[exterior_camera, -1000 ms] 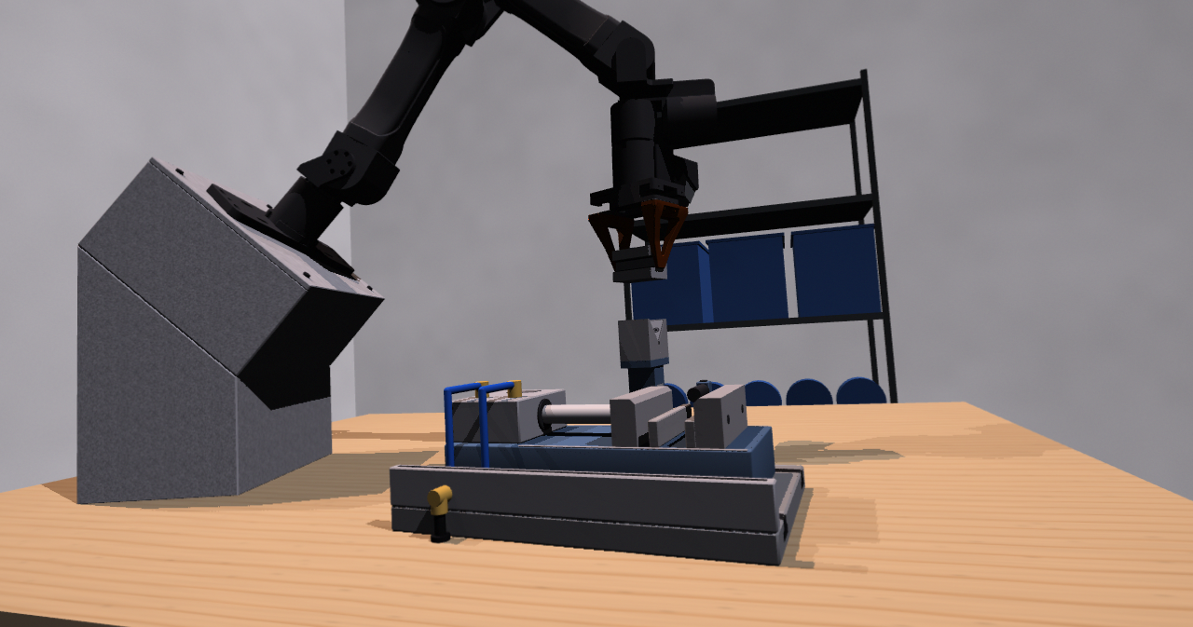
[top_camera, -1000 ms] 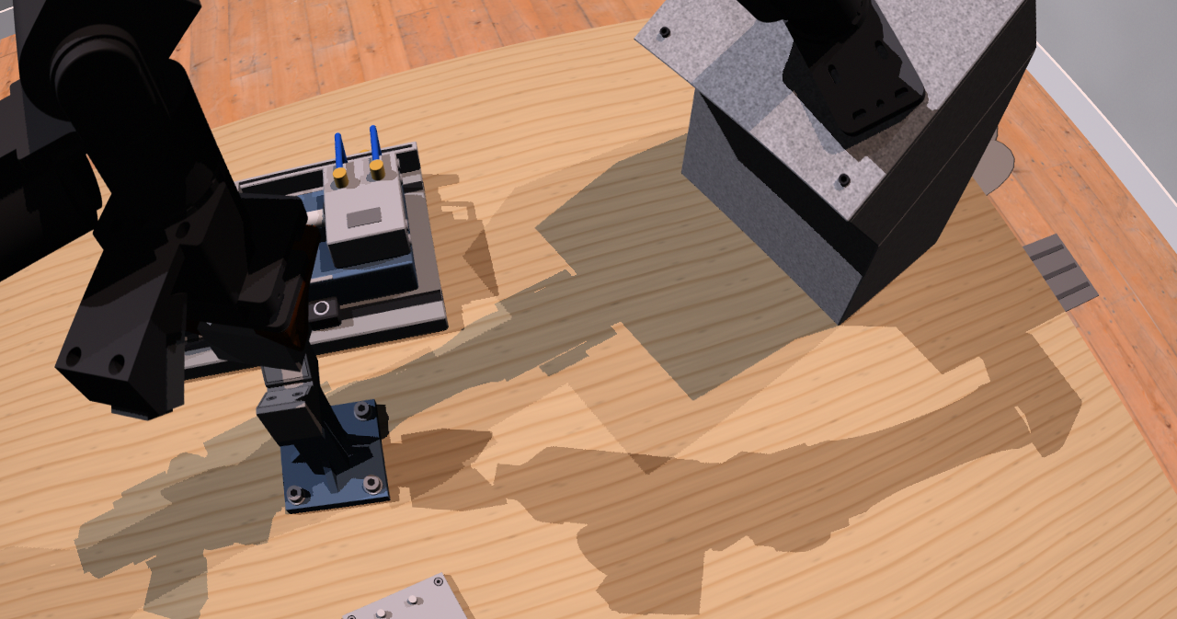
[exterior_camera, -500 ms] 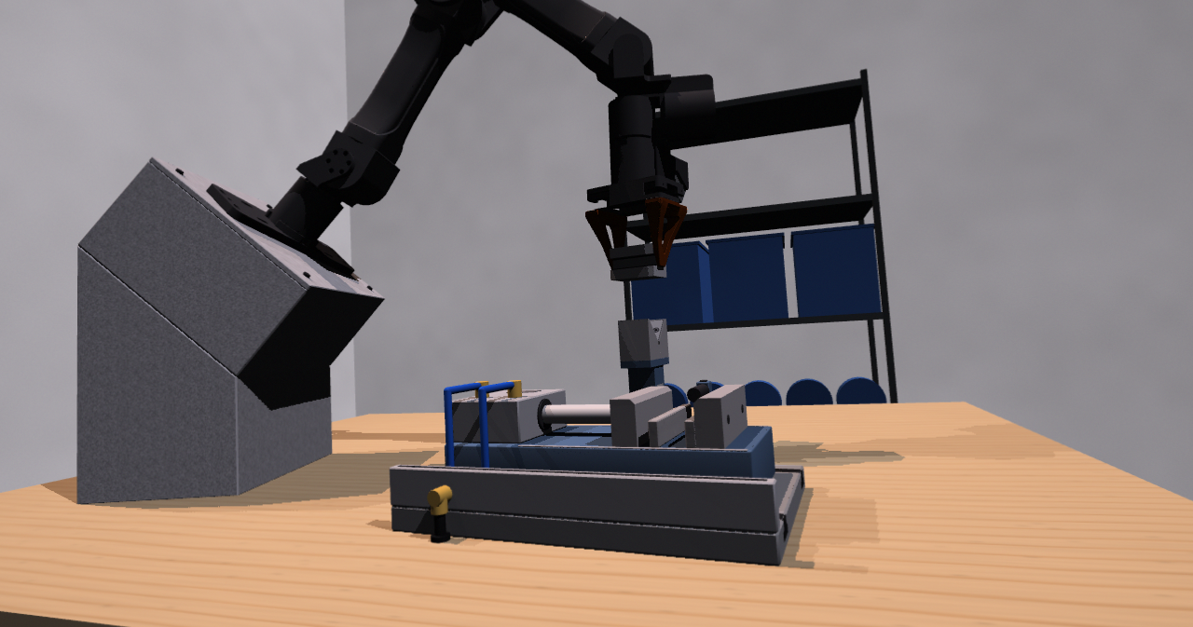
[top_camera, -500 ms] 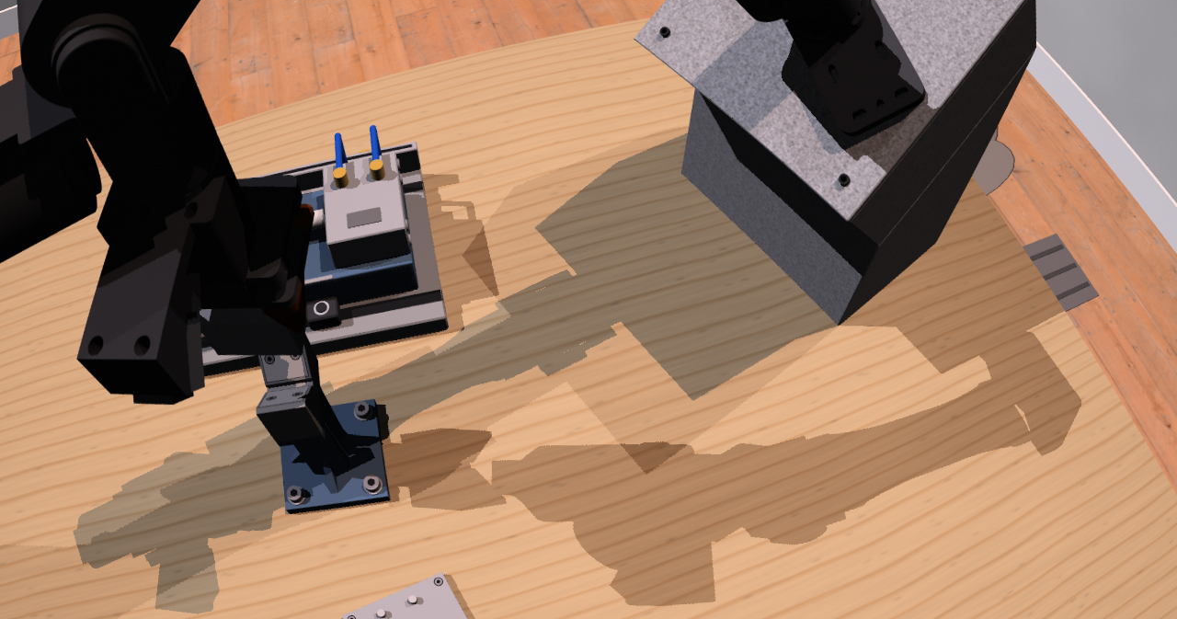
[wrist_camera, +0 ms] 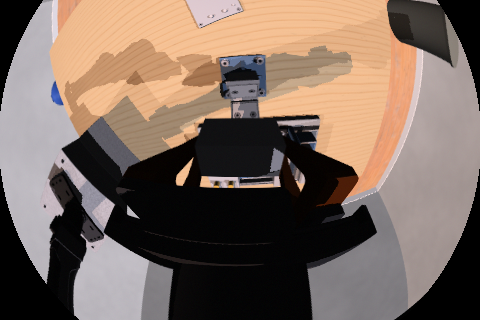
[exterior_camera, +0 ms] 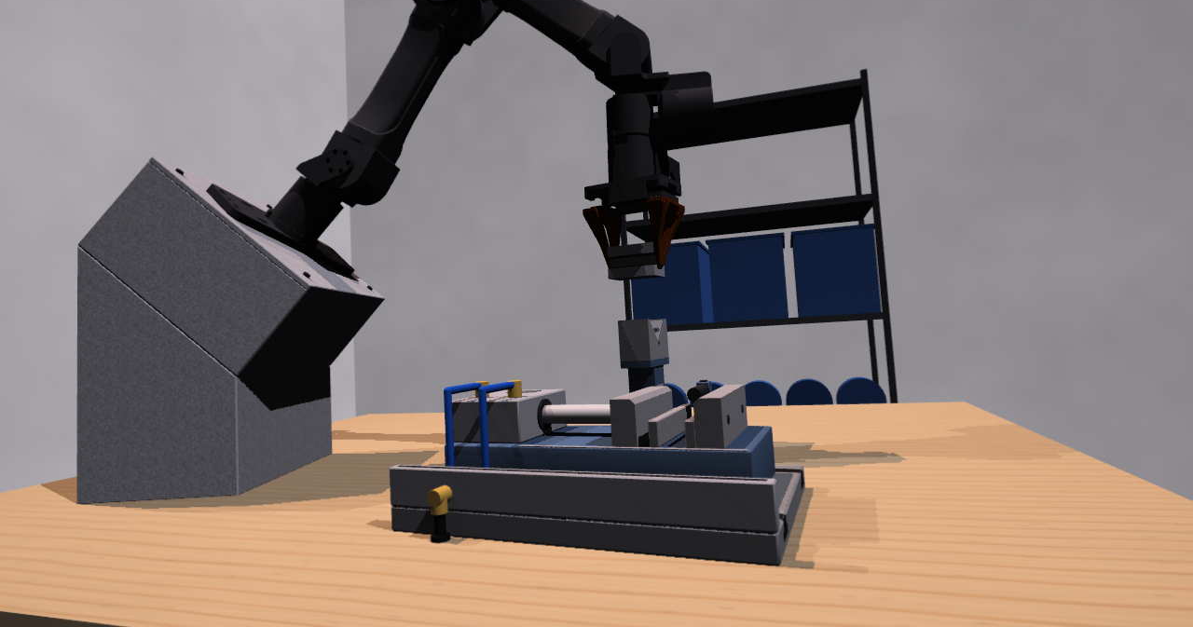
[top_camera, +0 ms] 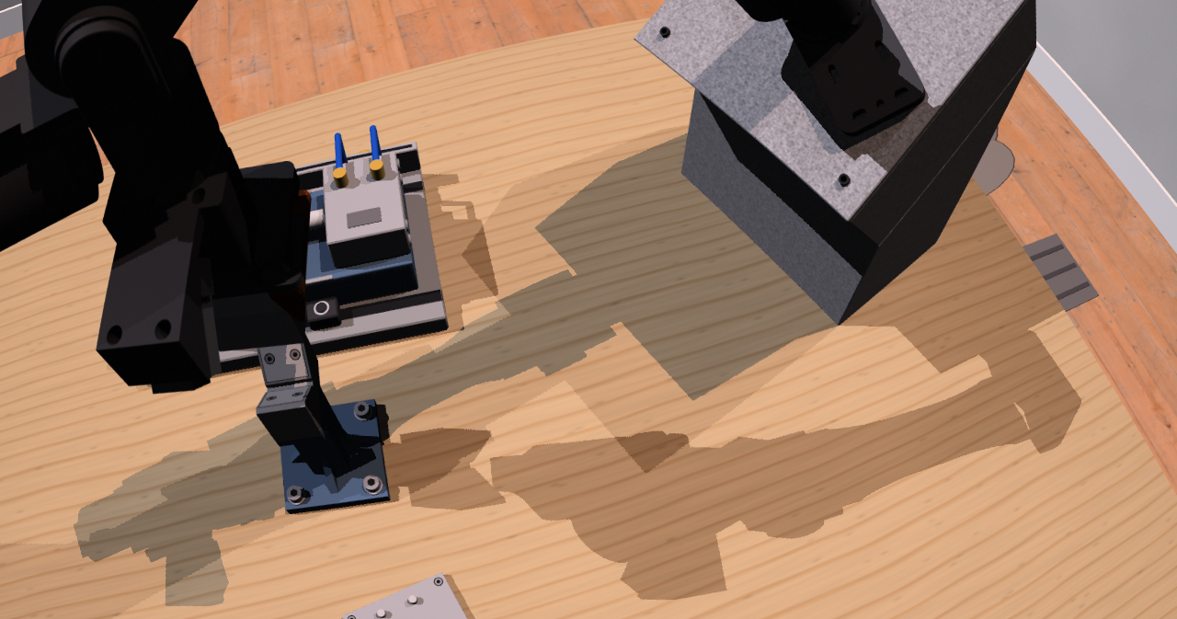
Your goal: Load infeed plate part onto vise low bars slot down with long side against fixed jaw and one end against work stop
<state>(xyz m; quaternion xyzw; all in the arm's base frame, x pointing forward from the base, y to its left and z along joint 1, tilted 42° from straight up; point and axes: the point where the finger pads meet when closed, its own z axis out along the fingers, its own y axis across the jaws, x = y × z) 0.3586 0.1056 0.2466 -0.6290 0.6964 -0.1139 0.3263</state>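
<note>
Now: hand 10 mm to the left of the grey part. Also, from my hand: moving jaw: 90 mm ahead, 180 mm to the right, 150 mm below; cylinder rod: 40 mm ahead, 190 mm to the right, 150 mm below; work stop rod: 120 mm ahead, 130 mm to the right, 140 mm below.
</note>
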